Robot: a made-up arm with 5 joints.
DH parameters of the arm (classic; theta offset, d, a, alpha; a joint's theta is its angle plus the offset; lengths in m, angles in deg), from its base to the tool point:
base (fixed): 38.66 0 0.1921 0
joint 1: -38.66 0.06 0.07 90
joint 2: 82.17 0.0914 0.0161 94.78
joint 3: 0 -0.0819 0.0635 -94.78
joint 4: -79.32 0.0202 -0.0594 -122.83
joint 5: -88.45 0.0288 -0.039 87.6
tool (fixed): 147.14 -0.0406 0 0
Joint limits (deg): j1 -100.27..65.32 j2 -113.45..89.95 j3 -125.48..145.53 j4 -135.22..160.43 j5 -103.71..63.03
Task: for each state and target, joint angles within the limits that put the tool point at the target. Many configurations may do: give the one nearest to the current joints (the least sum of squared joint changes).
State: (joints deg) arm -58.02 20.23 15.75 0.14 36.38
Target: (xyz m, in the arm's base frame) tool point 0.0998 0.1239 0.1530
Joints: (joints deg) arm -63.12 -11.28 -19.62 -10.02 22.62
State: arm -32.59 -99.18 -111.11 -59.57 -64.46
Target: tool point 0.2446 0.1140 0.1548
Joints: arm -16.12 -91.34 -113.63 -33.02 -92.38
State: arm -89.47 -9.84 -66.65 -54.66 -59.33
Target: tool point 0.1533 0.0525 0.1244
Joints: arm -78.27 -49.96 -101.05 -89.89 -74.83
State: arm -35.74 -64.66 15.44 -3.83 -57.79
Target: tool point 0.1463 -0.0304 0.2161
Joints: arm -37.45 -41.15 -4.88 5.55 -79.30
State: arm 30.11 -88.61 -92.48 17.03 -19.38
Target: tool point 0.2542 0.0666 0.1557
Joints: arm -2.35 -113.45 -95.92 21.79 -0.25
